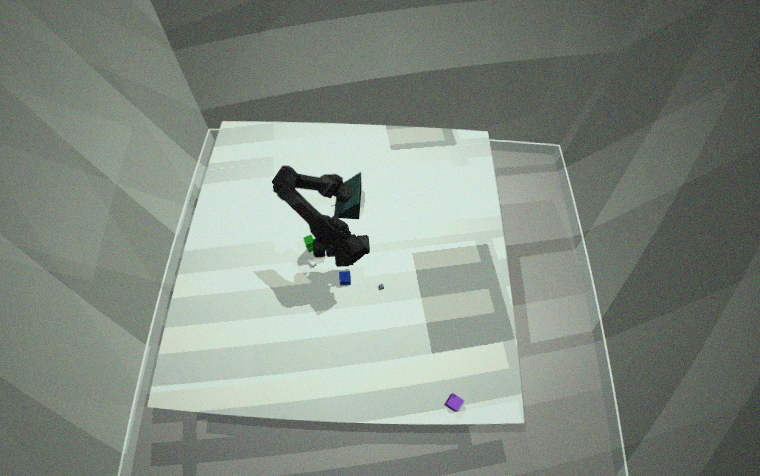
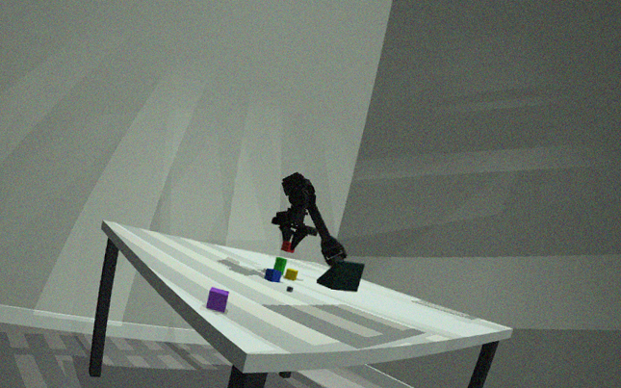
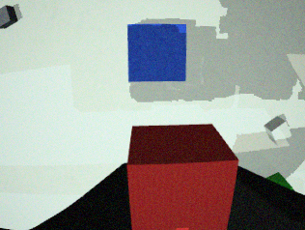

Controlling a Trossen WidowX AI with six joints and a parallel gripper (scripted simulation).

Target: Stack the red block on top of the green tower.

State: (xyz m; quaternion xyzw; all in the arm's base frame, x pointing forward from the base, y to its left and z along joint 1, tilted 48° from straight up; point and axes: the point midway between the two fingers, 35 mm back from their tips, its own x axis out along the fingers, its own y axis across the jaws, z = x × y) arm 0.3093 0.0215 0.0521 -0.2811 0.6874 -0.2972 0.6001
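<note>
The yellow block is 11 cm behind my gripper tip, 10 cm below it and 6 cm to the right of it. From my gripper tip the other things lie so: tiny dark cube: 14 cm to the left, 12 cm below, 8 cm ahead; then blue block: 10 cm below, 4 cm ahead; then red block: 1 cm above.
</note>
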